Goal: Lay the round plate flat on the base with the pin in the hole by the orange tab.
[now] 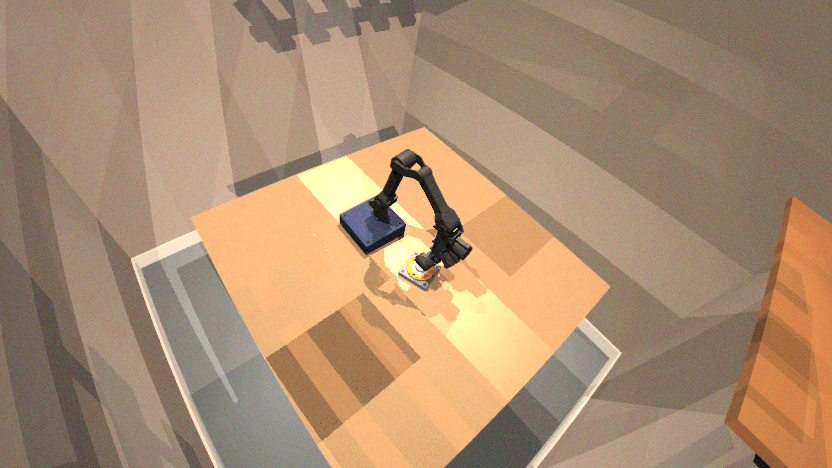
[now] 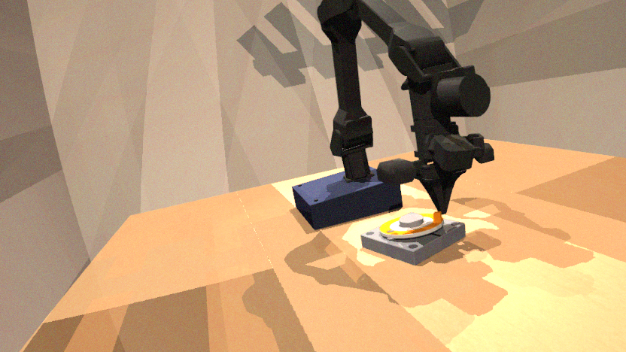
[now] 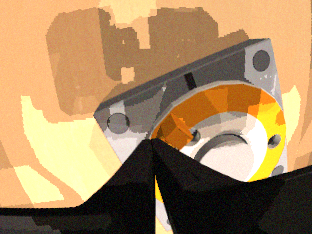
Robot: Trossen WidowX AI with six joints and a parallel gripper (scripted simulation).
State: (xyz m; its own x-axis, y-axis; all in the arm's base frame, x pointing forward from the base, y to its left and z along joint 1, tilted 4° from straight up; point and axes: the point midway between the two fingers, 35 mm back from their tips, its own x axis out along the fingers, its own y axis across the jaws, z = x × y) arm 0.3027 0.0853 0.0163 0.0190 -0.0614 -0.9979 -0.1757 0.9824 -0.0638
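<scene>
My gripper tip is 30 mm to the left of the round plate and 10 mm above it. Round my gripper tip: grey square base: 50 mm to the right, 20 mm below, 20 mm behind.
</scene>
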